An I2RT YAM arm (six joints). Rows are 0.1 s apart.
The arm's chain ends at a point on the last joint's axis. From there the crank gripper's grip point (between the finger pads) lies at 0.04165 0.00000 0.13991 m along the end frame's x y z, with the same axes.
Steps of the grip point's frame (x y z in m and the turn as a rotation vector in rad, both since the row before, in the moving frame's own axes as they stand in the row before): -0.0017 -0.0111 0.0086 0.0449 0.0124 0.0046; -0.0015 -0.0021 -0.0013 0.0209 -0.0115 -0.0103; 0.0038 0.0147 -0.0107 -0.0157 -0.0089 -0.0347; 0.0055 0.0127 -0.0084 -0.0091 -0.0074 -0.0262
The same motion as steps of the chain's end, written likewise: -0.0034 -0.0050 0.0093 0.0449 0.0124 0.0046; 0.0001 0.0012 -0.0017 0.0209 -0.0115 -0.0103; 0.0050 0.0139 -0.0111 -0.0157 -0.0089 -0.0347; 0.0065 0.0125 -0.0087 -0.0091 -0.0074 -0.0262
